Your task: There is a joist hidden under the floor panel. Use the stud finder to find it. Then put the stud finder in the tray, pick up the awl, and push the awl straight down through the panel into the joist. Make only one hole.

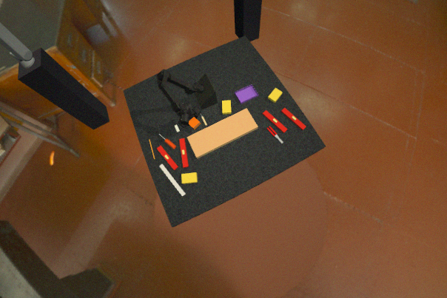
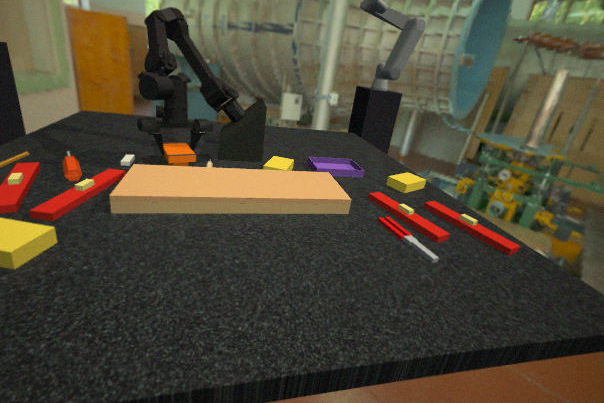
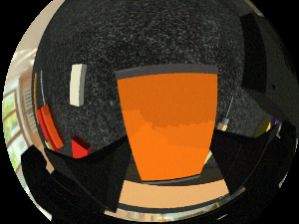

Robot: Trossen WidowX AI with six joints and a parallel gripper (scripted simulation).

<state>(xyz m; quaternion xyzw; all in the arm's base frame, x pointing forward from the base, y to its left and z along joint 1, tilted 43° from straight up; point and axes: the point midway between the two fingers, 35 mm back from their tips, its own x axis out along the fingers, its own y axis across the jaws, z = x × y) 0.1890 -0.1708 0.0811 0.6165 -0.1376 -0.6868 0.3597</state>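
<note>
The awl is 9 cm to the left of my gripper tip, 3 cm below it and 1 cm behind it. The rest, counted from my gripper tip: small white block (13 cm to the right, 3 cm below, 2 cm behind); pencil (39 cm to the right, 4 cm ahead, 3 cm below); orange stud finder (2 cm below, 2 cm behind).
</note>
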